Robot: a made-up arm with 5 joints. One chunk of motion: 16 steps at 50 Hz.
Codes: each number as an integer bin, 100 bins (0 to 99) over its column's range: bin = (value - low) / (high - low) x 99, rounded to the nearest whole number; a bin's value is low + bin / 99 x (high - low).
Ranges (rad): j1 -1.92..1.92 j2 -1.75..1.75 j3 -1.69..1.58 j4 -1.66..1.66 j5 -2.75..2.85
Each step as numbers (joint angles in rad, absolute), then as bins.
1 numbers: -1.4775 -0.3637 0.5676 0.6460 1.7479
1 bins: 11 39 68 69 80
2 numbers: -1.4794 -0.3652 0.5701 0.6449 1.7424
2 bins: 11 39 68 69 79
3 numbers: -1.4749 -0.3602 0.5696 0.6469 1.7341
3 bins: 11 39 68 69 79
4 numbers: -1.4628 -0.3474 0.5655 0.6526 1.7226
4 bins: 12 40 68 69 79
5 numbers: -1.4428 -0.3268 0.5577 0.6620 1.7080
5 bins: 12 40 68 69 79
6 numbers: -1.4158 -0.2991 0.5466 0.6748 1.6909
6 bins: 13 41 68 70 79
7 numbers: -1.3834 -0.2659 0.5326 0.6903 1.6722
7 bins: 14 42 67 70 78
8 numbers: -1.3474 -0.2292 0.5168 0.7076 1.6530
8 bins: 15 43 67 71 78
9 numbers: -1.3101 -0.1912 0.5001 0.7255 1.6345
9 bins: 16 44 66 71 78
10 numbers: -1.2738 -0.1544 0.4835 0.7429 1.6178
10 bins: 17 45 66 72 77
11 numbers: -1.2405 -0.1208 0.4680 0.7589 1.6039
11 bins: 18 46 65 72 77
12 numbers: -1.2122 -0.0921 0.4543 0.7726 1.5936
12 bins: 18 47 65 73 77
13 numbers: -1.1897 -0.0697 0.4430 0.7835 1.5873
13 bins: 19 48 65 73 77
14 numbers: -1.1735 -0.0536 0.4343 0.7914 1.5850
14 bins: 19 48 64 73 77
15 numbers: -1.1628 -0.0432 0.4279 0.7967 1.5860
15 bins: 20 48 64 73 77
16 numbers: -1.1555 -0.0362 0.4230 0.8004 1.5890
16 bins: 20 48 64 73 77
